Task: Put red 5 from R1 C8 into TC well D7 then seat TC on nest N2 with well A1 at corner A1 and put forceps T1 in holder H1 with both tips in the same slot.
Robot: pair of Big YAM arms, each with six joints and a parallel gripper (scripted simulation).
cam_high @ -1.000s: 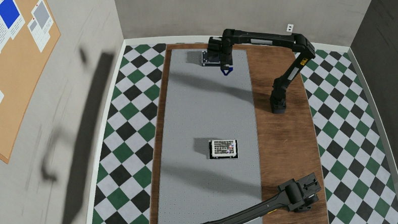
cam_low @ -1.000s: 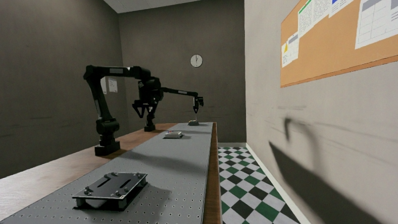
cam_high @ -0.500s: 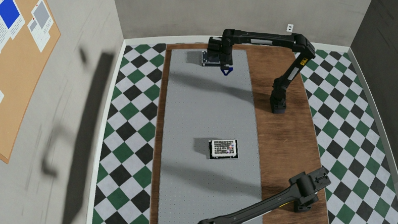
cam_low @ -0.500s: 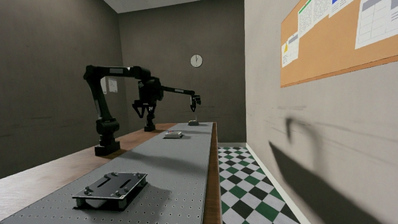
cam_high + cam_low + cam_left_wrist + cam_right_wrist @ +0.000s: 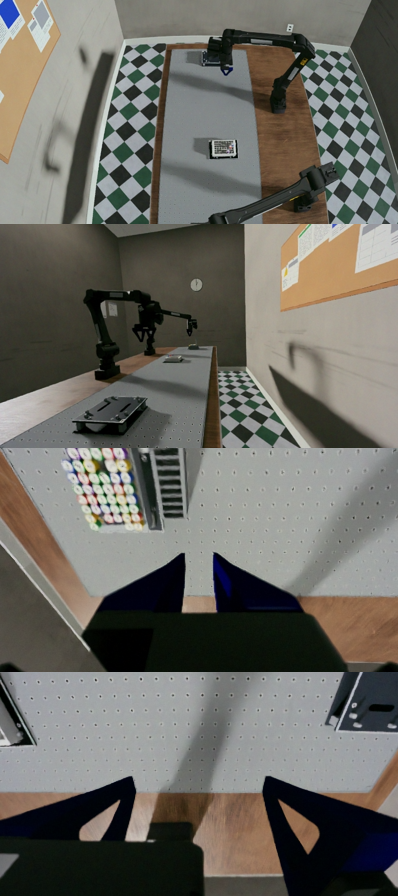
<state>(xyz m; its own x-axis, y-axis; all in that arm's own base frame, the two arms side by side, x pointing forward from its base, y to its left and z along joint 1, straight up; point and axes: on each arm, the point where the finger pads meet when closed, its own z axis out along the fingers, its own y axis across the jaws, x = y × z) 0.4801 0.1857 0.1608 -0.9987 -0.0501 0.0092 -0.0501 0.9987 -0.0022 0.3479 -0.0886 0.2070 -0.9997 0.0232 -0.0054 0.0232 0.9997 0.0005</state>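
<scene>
My right hand is 6 cm short of the white well rack, 39 cm to the right of it and 22 cm above it. From my right hand the other things lie so: black raised nest (2 cm ahead, 30 cm to the right, 21 cm below).
</scene>
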